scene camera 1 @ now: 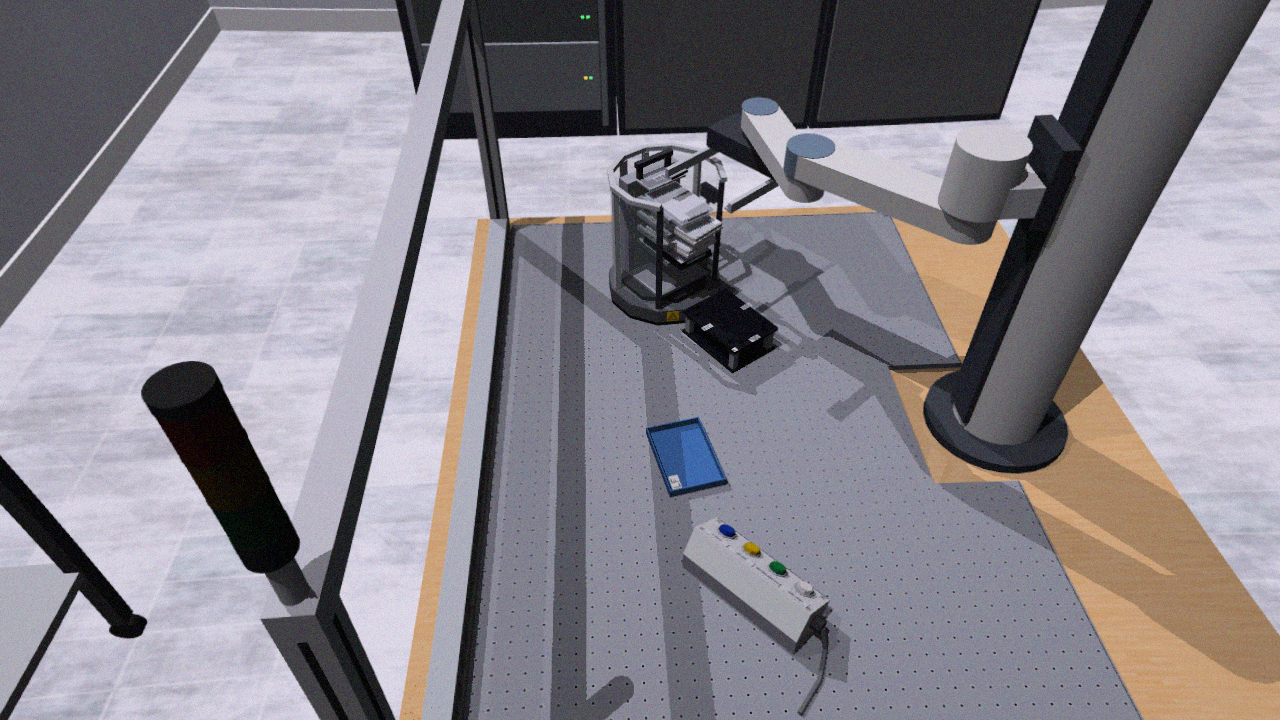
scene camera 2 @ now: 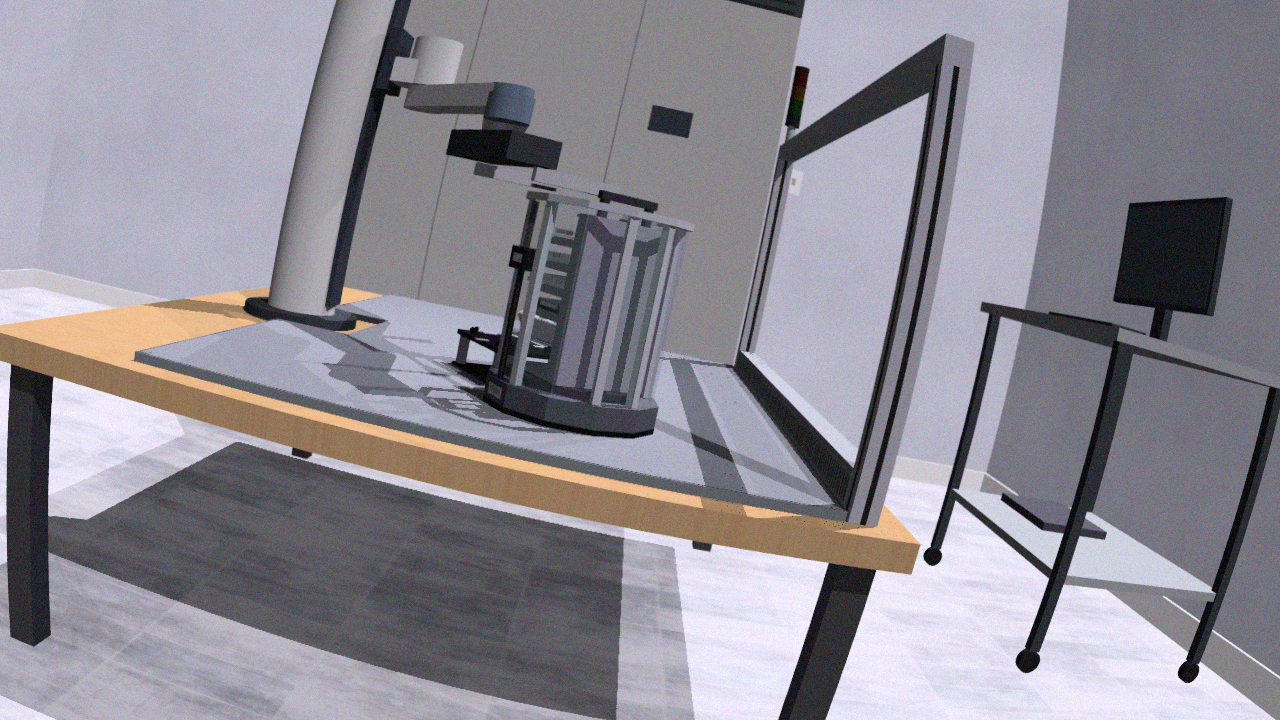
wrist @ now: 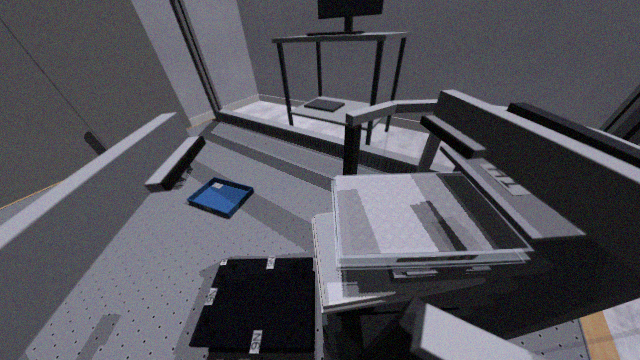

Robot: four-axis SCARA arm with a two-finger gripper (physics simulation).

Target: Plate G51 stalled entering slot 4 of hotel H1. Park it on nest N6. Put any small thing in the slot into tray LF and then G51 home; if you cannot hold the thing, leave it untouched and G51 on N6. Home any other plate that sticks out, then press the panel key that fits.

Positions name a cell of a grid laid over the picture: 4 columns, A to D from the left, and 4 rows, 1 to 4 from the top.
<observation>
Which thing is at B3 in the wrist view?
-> A blue tray.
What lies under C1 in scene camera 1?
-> The gripper.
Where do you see a clear well plate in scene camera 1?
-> At C2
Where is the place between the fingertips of the gripper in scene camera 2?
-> B2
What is the gripper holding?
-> Nothing.
</observation>
